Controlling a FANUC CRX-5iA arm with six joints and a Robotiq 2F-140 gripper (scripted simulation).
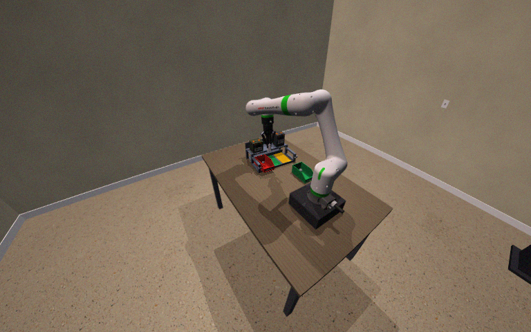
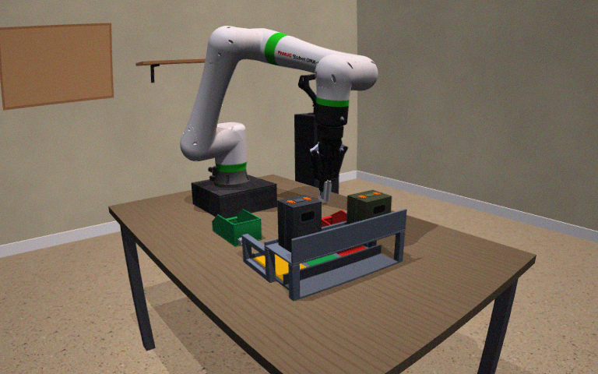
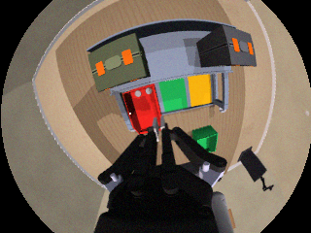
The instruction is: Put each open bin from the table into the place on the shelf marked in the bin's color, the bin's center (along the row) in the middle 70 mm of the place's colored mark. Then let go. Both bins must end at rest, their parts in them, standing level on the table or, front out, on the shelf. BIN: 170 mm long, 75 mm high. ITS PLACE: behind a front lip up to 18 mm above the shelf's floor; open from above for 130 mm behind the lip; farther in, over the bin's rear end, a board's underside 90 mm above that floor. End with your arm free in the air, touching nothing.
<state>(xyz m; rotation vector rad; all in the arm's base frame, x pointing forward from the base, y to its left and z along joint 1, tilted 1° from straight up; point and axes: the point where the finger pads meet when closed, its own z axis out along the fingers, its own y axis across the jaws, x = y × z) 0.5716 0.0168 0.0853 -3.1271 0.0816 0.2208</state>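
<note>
Now: the red bin 10 mm behind my hand, 50 mm to the left of it and 130 mm below it. Also, from my hand: green bin (260 mm behind, 170 mm to the right, 150 mm below); olive box (150 mm ahead, 40 mm to the left, 40 mm below); black box (130 mm ahead, 190 mm to the right, 20 mm below).
</note>
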